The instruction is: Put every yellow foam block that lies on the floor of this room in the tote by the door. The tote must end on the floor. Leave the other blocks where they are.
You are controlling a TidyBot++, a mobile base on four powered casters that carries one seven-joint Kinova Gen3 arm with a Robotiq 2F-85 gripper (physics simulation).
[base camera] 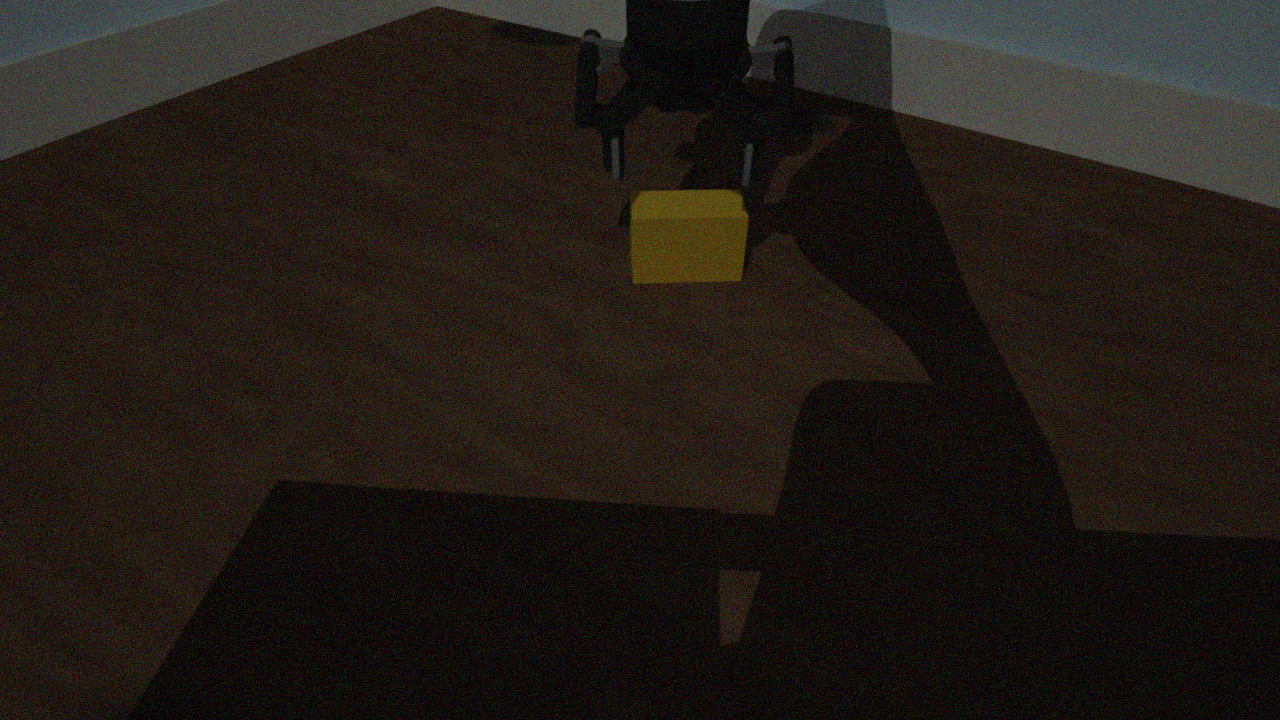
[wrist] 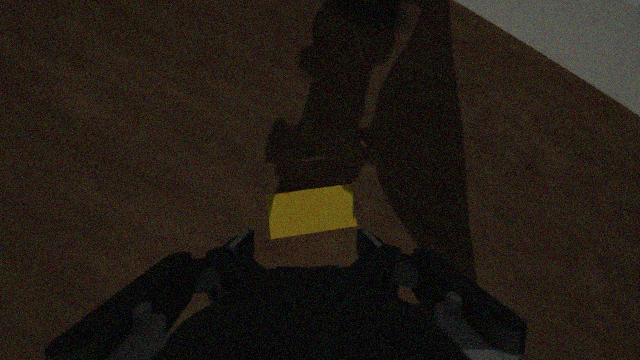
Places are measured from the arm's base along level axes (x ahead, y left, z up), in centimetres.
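Pixels of known places: gripper, fingertip midpoint: point(base camera: 681, 177) point(wrist: 306, 241).
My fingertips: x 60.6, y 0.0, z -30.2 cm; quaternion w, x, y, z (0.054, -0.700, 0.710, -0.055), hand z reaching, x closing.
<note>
Behind a point stands the place of what it marks.
A yellow foam block point(base camera: 687, 248) @[z -36.4, x 60.6, y -0.8 cm] point(wrist: 312, 212) @[z -33.7, x 62.7, y -0.7 cm] lies on the wooden floor. My gripper point(base camera: 682, 170) @[z -30.2, x 60.6, y 0.0 cm] point(wrist: 306, 241) @[z -30.2, x 60.6, y 0.0 cm] is open, with its fingers spread wide and nothing between them. In the base camera view the gripper hangs above and behind the block, and the block shows in full below the fingertips. In the wrist view the block shows a little beyond the fingertips, roughly centred between them and slightly turned. The tote does not show in either view.
Pale baseboards point(base camera: 116, 80) @[z -35.6, x 91.2, y 67.3 cm] point(base camera: 1074, 134) @[z -37.4, x 88.7, y -41.9 cm] and bluish walls meet near a corner behind the gripper. A baseboard point(wrist: 575, 45) @[z -36.6, x 88.1, y -43.0 cm] also shows at the upper right of the wrist view. Dark shadows of the arm and base fall across the floor point(base camera: 402, 358) @[z -39.7, x 49.5, y 19.5 cm]. The light is dim.
</note>
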